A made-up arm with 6 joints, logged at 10 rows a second.
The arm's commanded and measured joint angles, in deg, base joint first. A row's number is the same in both.
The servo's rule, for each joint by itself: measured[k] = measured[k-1] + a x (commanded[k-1-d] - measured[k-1]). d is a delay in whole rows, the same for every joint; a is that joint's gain. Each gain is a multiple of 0.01, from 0.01 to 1. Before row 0 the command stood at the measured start. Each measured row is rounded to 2 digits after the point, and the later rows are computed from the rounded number. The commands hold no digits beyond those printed.
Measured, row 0:
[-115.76 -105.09 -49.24 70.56 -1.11 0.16]
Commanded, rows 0 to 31:
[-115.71 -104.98 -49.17 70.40 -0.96 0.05]
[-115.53 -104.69 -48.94 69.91 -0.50 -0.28]
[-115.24 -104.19 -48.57 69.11 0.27 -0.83]
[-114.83 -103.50 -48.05 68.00 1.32 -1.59]
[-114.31 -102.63 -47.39 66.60 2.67 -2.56]
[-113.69 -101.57 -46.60 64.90 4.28 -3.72]
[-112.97 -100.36 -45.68 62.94 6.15 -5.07]
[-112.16 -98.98 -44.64 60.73 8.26 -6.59]
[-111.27 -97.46 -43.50 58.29 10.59 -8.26]
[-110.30 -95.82 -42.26 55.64 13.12 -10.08]
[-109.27 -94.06 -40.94 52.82 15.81 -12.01]
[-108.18 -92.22 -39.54 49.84 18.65 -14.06]
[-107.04 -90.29 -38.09 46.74 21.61 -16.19]
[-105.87 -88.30 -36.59 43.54 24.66 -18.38]
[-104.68 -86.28 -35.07 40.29 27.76 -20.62]
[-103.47 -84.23 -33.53 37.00 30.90 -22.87]
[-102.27 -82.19 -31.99 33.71 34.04 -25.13]
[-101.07 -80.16 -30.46 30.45 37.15 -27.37]
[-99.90 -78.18 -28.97 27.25 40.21 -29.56]
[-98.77 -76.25 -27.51 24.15 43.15 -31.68]
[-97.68 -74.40 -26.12 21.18 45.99 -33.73]
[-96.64 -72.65 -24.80 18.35 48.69 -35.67]
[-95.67 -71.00 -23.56 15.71 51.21 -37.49]
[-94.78 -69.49 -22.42 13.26 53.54 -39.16]
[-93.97 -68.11 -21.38 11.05 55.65 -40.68]
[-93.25 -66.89 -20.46 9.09 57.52 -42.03]
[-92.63 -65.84 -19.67 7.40 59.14 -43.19]
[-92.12 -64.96 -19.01 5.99 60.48 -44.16]
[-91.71 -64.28 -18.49 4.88 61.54 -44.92]
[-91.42 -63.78 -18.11 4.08 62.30 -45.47]
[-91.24 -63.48 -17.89 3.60 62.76 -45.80]
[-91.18 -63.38 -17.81 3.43 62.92 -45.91]
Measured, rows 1 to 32:
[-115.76 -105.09 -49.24 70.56 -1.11 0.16]
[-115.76 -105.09 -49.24 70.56 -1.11 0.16]
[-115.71 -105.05 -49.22 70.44 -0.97 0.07]
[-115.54 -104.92 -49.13 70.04 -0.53 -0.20]
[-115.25 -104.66 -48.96 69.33 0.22 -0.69]
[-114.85 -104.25 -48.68 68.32 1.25 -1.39]
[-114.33 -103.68 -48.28 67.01 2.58 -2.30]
[-113.72 -102.94 -47.76 65.41 4.18 -3.41]
[-113.00 -102.04 -47.12 63.53 6.03 -4.70]
[-112.19 -100.97 -46.35 61.40 8.13 -6.17]
[-111.31 -99.74 -45.47 59.04 10.44 -7.80]
[-110.34 -98.37 -44.47 56.46 12.96 -9.58]
[-109.31 -96.86 -43.38 53.69 15.64 -11.48]
[-108.23 -95.24 -42.19 50.76 18.47 -13.49]
[-107.09 -93.51 -40.92 47.70 21.42 -15.60]
[-105.92 -91.69 -39.58 44.54 24.47 -17.77]
[-104.73 -89.80 -38.18 41.31 27.56 -19.99]
[-103.52 -87.85 -36.74 38.03 30.70 -22.24]
[-102.32 -85.87 -35.27 34.75 33.84 -24.49]
[-101.12 -83.87 -33.78 31.48 36.95 -26.74]
[-99.95 -81.88 -32.29 28.27 40.01 -28.94]
[-98.82 -79.91 -30.81 25.14 42.96 -31.08]
[-97.73 -77.98 -29.36 22.13 45.81 -33.15]
[-96.68 -76.11 -27.95 19.26 48.52 -35.12]
[-95.71 -74.32 -26.59 16.56 51.05 -36.97]
[-94.82 -72.63 -25.30 14.05 53.39 -38.68]
[-94.00 -71.05 -24.08 11.77 55.51 -40.24]
[-93.28 -69.59 -22.96 9.73 57.40 -41.64]
[-92.66 -68.28 -21.94 7.96 59.04 -42.85]
[-92.14 -67.12 -21.03 6.46 60.39 -43.87]
[-91.73 -66.13 -20.24 5.26 61.47 -44.69]
[-91.43 -65.31 -19.58 4.36 62.25 -45.30]
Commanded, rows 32 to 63:
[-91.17 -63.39 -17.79 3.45 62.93 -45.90]
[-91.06 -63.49 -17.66 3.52 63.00 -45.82]
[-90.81 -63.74 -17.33 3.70 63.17 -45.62]
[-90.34 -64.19 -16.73 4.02 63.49 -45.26]
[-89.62 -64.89 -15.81 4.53 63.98 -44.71]
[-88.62 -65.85 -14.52 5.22 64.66 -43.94]
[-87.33 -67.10 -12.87 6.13 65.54 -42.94]
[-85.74 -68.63 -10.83 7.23 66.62 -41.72]
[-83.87 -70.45 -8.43 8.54 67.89 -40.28]
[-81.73 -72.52 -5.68 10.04 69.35 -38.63]
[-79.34 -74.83 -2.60 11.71 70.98 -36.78]
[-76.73 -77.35 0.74 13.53 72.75 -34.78]
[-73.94 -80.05 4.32 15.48 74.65 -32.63]
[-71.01 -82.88 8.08 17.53 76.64 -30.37]
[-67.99 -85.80 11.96 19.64 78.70 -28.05]
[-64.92 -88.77 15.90 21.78 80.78 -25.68]
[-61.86 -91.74 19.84 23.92 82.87 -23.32]
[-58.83 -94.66 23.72 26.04 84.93 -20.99]
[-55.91 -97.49 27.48 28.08 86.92 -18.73]
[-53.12 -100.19 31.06 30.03 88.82 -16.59]
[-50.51 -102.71 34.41 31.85 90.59 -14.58]
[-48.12 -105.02 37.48 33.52 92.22 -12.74]
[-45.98 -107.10 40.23 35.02 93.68 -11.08]
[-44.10 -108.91 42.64 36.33 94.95 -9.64]
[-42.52 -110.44 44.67 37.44 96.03 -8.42]
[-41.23 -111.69 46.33 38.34 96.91 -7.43]
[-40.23 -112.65 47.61 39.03 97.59 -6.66]
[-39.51 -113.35 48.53 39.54 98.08 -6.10]
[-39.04 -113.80 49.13 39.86 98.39 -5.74]
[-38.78 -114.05 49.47 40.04 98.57 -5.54]
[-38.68 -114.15 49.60 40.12 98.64 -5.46]
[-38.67 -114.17 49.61 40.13 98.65 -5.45]
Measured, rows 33 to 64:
[-91.25 -64.67 -19.06 3.78 62.73 -45.69]
[-91.18 -64.22 -18.67 3.51 62.91 -45.86]
[-91.17 -63.93 -18.40 3.46 62.93 -45.89]
[-91.06 -63.78 -18.17 3.51 63.00 -45.84]
[-90.82 -63.77 -17.91 3.65 63.16 -45.67]
[-90.36 -63.92 -17.54 3.93 63.47 -45.35]
[-89.65 -64.26 -17.00 4.39 63.95 -44.85]
[-88.66 -64.82 -16.23 5.02 64.62 -44.14]
[-87.38 -65.62 -15.19 5.86 65.48 -43.20]
[-85.81 -66.67 -13.84 6.90 66.55 -42.05]
[-83.95 -67.99 -12.16 8.15 67.81 -40.67]
[-81.82 -69.58 -10.15 9.59 69.26 -39.08]
[-79.44 -71.42 -7.81 11.20 70.88 -37.29]
[-76.84 -73.50 -5.16 12.97 72.64 -35.33]
[-74.06 -75.79 -2.22 14.88 74.53 -33.22]
[-71.13 -78.27 0.97 16.89 76.51 -31.00]
[-68.12 -80.91 4.38 18.98 78.57 -28.70]
[-65.05 -83.66 7.95 21.11 80.65 -26.34]
[-61.99 -86.49 11.64 23.25 82.74 -23.98]
[-58.96 -89.35 15.38 25.37 84.80 -21.65]
[-56.03 -92.20 19.13 27.43 86.79 -19.37]
[-53.24 -95.00 22.83 29.41 88.70 -17.20]
[-50.62 -97.70 26.42 31.26 90.48 -15.16]
[-48.22 -100.26 29.85 32.98 92.12 -13.27]
[-46.07 -102.65 33.07 34.53 93.59 -11.56]
[-44.18 -104.84 36.04 35.90 94.87 -10.06]
[-42.59 -106.80 38.72 37.07 95.96 -8.78]
[-41.28 -108.51 41.08 38.04 96.85 -7.73]
[-40.27 -109.96 43.10 38.79 97.55 -6.90]
[-39.54 -111.15 44.78 39.36 98.05 -6.28]
[-39.06 -112.08 46.13 39.74 98.37 -5.86]
[-38.79 -112.77 47.17 39.97 98.56 -5.61]

